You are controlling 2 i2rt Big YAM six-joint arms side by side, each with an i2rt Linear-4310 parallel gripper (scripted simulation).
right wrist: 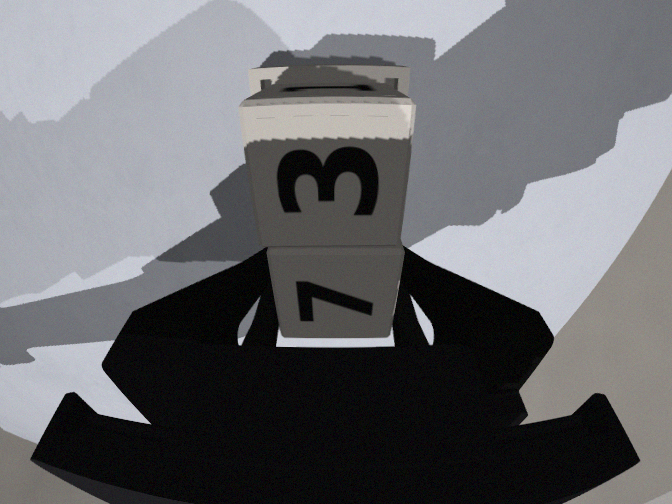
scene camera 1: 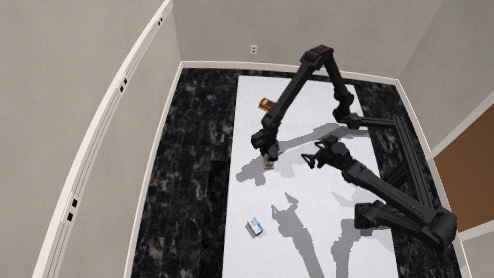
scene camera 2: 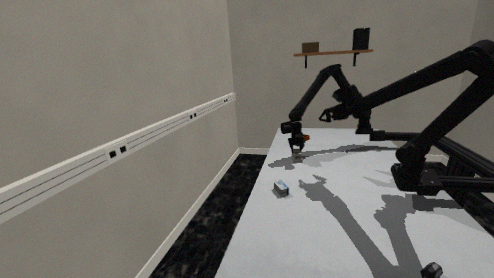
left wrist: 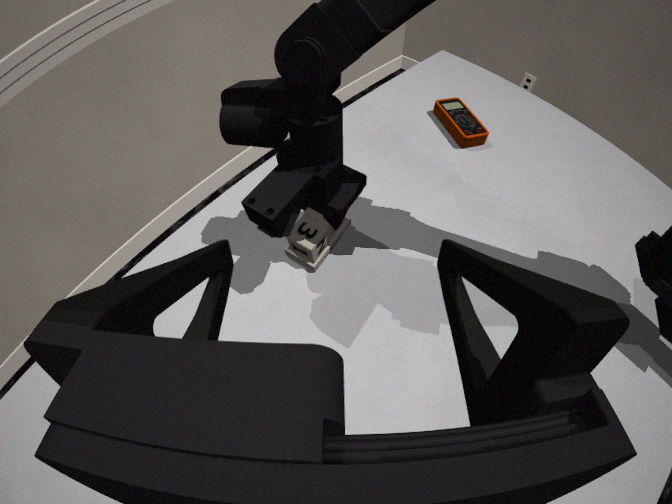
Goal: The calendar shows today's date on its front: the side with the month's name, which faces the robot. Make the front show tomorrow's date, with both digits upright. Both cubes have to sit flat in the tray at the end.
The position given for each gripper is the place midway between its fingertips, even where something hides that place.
Note:
In view: the left gripper (left wrist: 335, 251), the right gripper (right wrist: 335, 253), a cream tray (right wrist: 396, 76), a pale cube (right wrist: 328, 164) and a pale cube (right wrist: 320, 292).
The right gripper shows as well in the left wrist view (left wrist: 325, 219).

